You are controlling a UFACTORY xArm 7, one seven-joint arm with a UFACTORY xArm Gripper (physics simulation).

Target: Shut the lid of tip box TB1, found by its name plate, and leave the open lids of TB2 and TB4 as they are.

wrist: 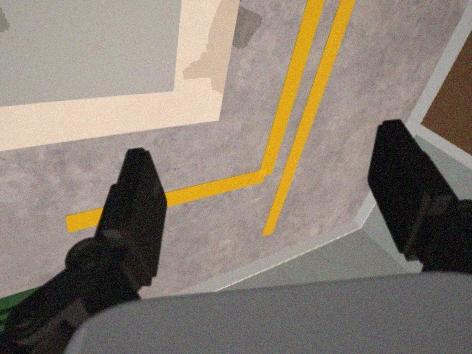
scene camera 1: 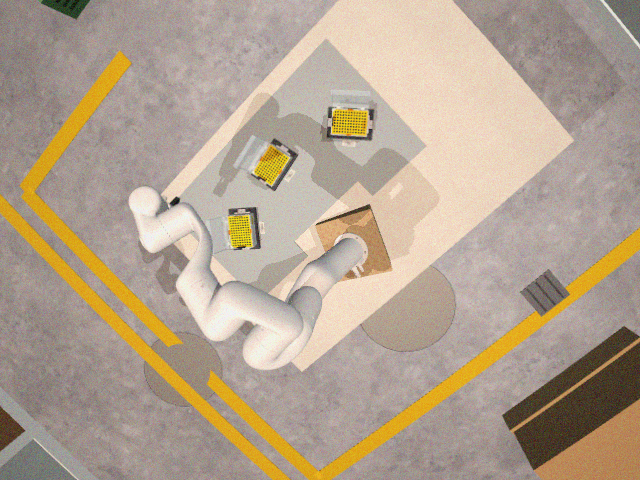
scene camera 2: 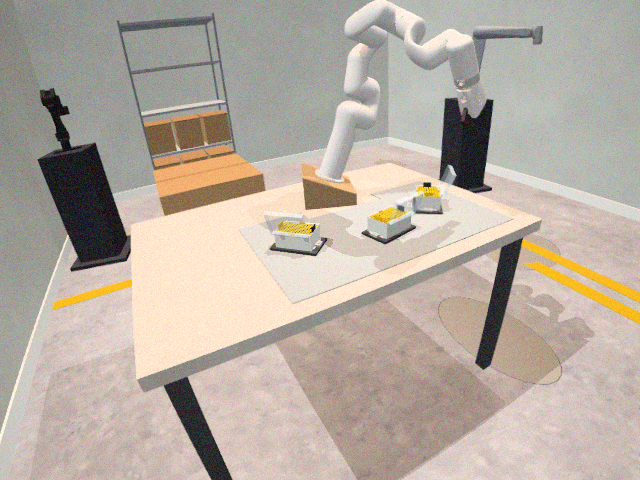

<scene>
same spot on grey mat: [scene camera 2: 347, 256] = [scene camera 1: 302, 111]
</scene>
